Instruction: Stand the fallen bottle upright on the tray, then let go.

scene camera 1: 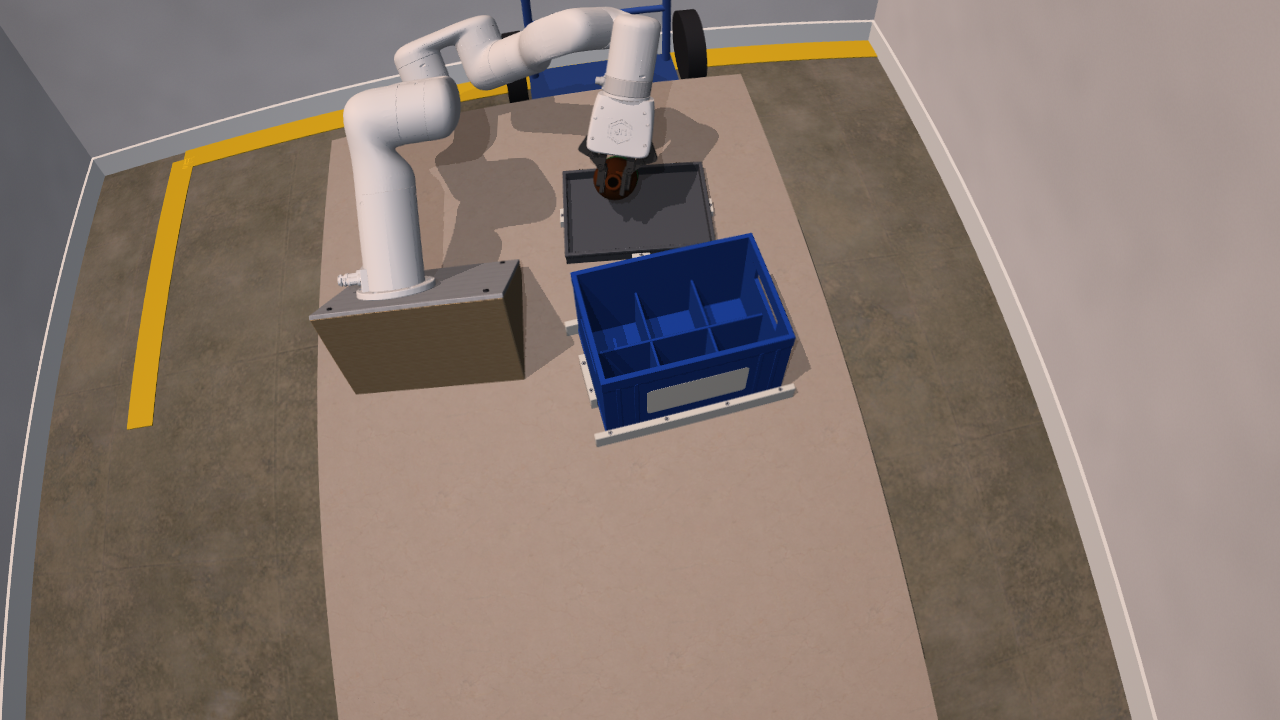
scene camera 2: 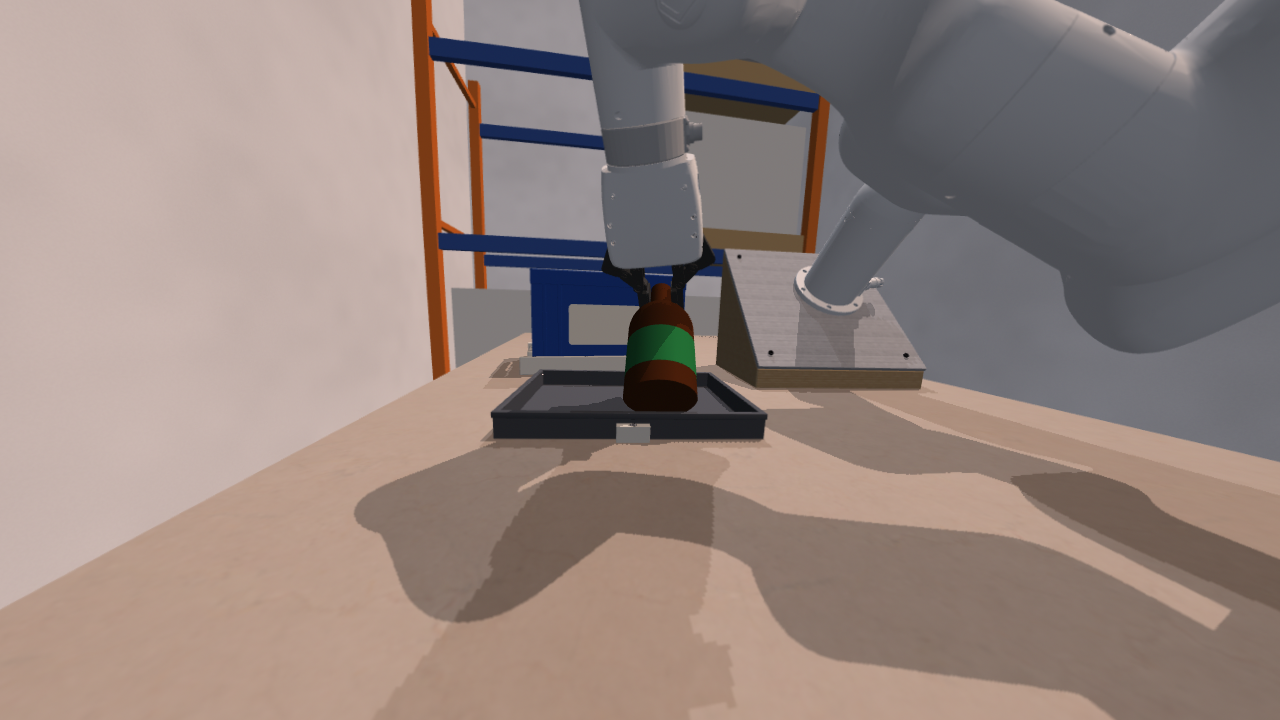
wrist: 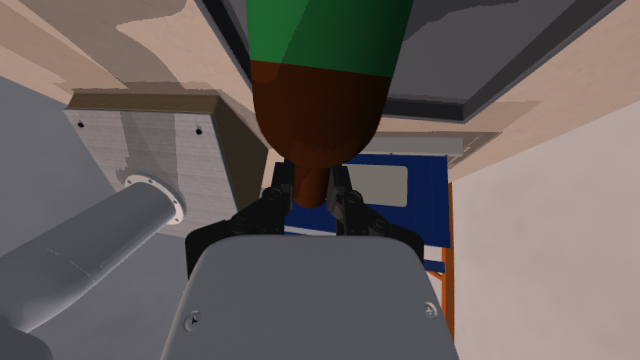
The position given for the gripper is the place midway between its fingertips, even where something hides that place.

Note:
In view: the gripper (scene camera 1: 611, 192), a brown bottle (scene camera 2: 660, 372) and a pale rail (scene camera 1: 696, 415).
The brown bottle also shows in scene camera 1 (scene camera 1: 616, 164). The gripper also shows in the wrist view (wrist: 311, 161).

